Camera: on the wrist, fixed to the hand. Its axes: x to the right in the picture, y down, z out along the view.
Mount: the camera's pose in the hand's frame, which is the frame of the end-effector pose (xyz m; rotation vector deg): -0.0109 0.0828 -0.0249 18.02 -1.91 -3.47
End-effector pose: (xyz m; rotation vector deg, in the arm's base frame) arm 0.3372 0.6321 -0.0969 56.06 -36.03 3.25
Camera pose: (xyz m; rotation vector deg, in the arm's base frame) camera 0.3135 0.7015 -0.0499 74.71 -36.20 5.02
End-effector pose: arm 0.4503 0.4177 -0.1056 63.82 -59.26 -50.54
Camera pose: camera 0.4751 0.4533 -0.0300 80.39 -68.76 -46.12
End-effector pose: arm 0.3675 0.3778 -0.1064 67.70 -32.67 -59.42
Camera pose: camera 0.4122 0.4013 -0.0354 84.01 -42.80 -59.86
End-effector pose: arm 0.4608 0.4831 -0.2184 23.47 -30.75 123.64
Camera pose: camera 0.3979 0.4435 -0.2639 35.84 -11.34 125.12
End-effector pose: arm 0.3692 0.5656 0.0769 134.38 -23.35 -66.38
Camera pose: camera 0.3786 0.5088 0.1423 150.40 -32.67 -70.99
